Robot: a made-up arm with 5 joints. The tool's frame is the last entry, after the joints.
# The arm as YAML. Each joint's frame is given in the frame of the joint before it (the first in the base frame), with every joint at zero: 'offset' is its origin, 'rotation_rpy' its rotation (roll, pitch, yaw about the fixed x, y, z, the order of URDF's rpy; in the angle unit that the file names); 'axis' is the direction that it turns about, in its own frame. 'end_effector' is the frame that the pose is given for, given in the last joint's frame.
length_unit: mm
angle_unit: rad
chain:
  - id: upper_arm
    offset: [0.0, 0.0, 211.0]
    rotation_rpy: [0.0, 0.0, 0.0]
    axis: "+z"
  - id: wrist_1
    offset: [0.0, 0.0, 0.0]
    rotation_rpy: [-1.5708, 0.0, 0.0]
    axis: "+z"
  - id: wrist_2
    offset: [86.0, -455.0, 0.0]
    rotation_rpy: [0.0, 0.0, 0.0]
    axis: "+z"
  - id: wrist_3
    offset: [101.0, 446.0, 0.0]
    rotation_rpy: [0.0, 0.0, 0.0]
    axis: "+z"
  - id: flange
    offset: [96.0, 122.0, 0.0]
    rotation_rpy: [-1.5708, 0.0, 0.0]
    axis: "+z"
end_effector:
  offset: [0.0, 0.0, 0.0]
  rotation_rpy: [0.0, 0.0, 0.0]
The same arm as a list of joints. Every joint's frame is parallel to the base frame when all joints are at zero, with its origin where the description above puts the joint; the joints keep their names.
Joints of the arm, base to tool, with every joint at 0 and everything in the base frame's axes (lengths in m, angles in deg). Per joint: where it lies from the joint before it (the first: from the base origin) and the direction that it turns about. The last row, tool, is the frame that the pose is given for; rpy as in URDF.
upper_arm: xyz 0 0 0.211 axis +z
wrist_1: xyz 0 0 0 axis +y
wrist_2: xyz 0.086 0 0.455 axis +y
wrist_3: xyz 0.101 0 -0.446 axis +y
flange: xyz 0.096 0 -0.122 axis -z
tool: xyz 0 0 0 rpy 180 0 0

